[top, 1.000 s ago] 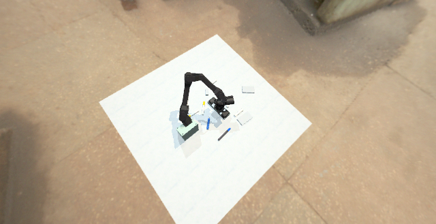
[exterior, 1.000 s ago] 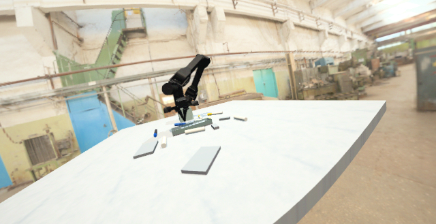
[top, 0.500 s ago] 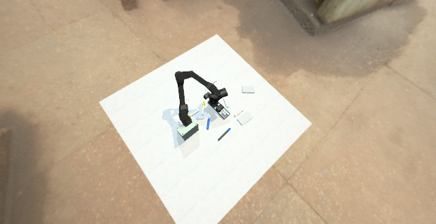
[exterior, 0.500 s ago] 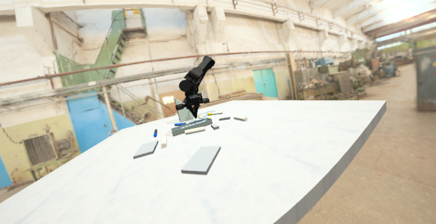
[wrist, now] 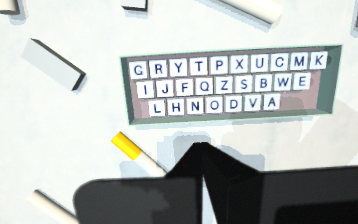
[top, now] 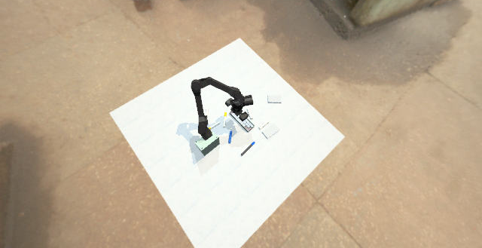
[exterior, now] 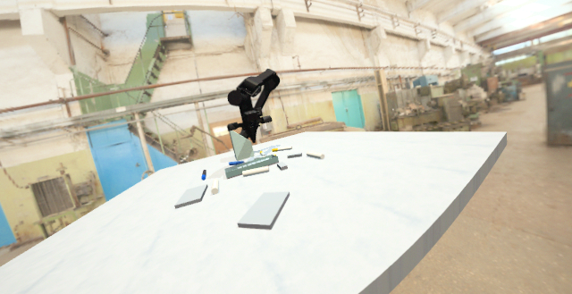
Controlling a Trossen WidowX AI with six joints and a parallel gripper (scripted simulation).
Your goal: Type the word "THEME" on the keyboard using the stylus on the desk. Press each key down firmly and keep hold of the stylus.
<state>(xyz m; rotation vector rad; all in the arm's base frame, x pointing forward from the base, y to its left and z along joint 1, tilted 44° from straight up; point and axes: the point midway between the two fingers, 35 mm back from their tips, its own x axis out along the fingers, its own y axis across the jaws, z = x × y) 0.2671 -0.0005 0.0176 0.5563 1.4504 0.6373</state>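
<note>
Right now the blue stylus is 10 cm behind my gripper tip, 7 cm to the right of it and 9 cm below it. The rest, counted from my gripper tip: grey block: 5 cm ahead, 15 cm to the left, 9 cm below.
</note>
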